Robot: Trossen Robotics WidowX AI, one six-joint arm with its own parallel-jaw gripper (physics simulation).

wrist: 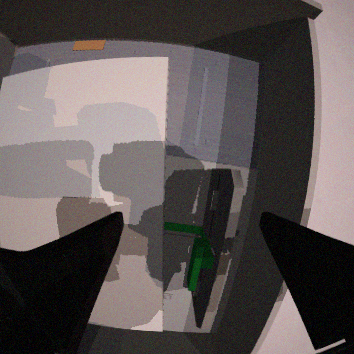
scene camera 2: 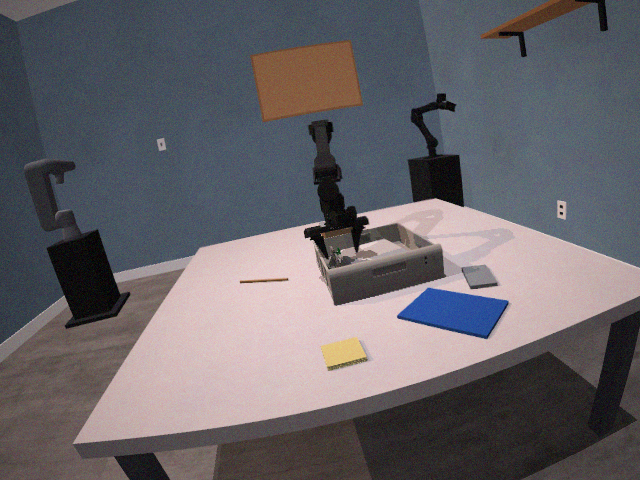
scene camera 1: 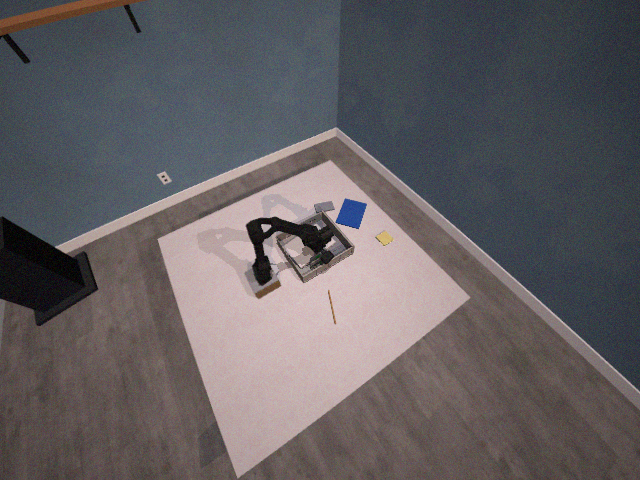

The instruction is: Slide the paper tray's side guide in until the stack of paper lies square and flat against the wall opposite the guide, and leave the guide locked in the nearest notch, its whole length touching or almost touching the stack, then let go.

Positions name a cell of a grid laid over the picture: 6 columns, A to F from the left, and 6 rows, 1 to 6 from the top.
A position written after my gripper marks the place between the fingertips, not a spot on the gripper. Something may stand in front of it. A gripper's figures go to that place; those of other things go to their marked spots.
Labels:
My gripper (scene camera 2: D4): 101 cm from the lens. A white paper stack (scene camera 2: D4) is 110 cm from the lens. A blue book (scene camera 2: E4) is 76 cm from the lens. The marked spots on the white paper stack and the blue book are 46 cm apart.

